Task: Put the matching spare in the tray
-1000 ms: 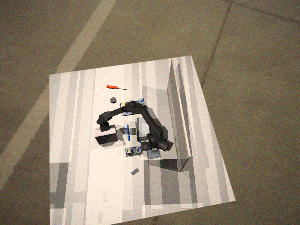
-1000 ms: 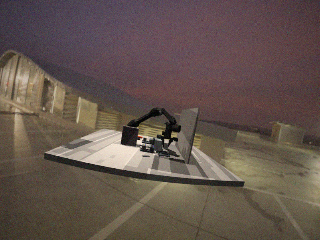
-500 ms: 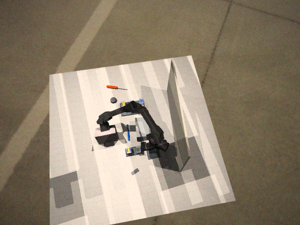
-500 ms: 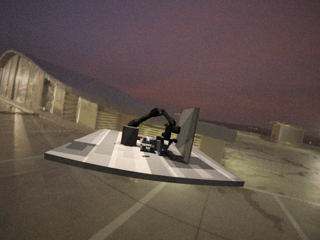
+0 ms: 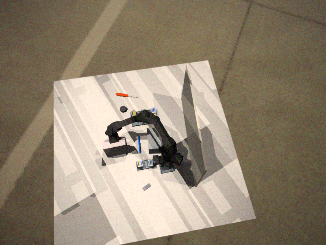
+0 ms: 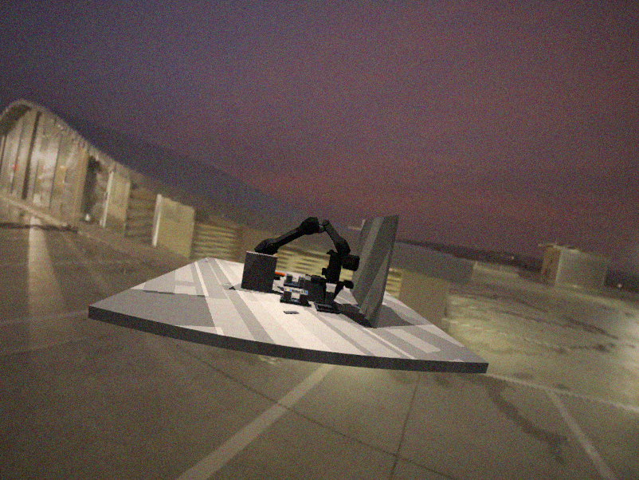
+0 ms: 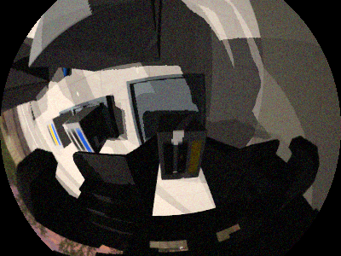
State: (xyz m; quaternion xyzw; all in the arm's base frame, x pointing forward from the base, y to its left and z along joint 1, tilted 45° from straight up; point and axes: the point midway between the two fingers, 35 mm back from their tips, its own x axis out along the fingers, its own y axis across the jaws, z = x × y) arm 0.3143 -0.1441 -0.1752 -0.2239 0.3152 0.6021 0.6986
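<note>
The dark spare is 20 mm above my gripper tip. Round my gripper tip: grey tray: 40 mm below; then grey mounted unit: 190 mm to the left, 30 mm behind, 10 mm above; then blue pen: 200 mm to the left, 150 mm behind, 30 mm below.
</note>
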